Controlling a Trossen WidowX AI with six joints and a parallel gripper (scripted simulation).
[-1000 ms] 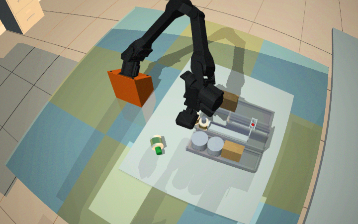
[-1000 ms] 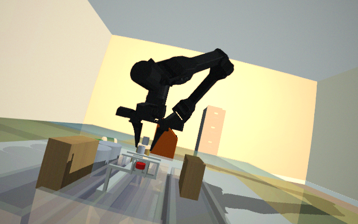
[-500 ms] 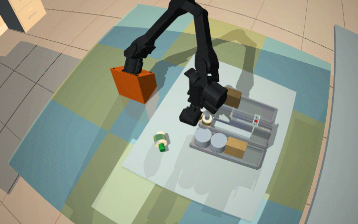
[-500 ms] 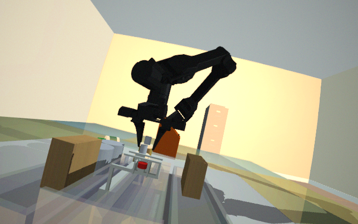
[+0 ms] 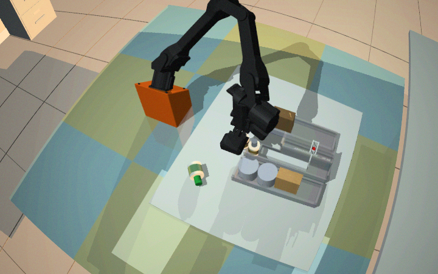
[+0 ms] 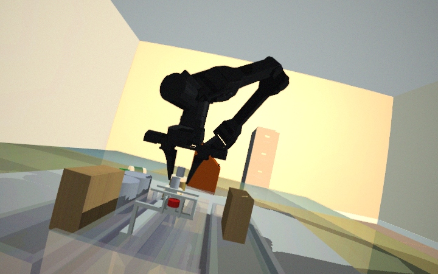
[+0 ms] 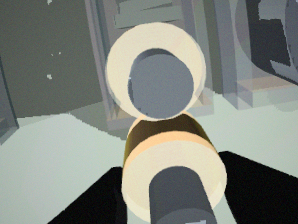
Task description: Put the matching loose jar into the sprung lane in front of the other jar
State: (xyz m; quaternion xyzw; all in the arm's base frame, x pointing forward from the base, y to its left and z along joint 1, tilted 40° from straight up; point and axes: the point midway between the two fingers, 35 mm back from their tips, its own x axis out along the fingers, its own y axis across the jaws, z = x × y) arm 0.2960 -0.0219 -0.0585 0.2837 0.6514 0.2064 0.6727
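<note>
My gripper tip is 180 mm short of the sprung lane, 30 mm above it and 10 mm to the right of it. From my gripper tip the other things lie so: red marker 220 mm ahead, 20 mm to the left, 20 mm above.
</note>
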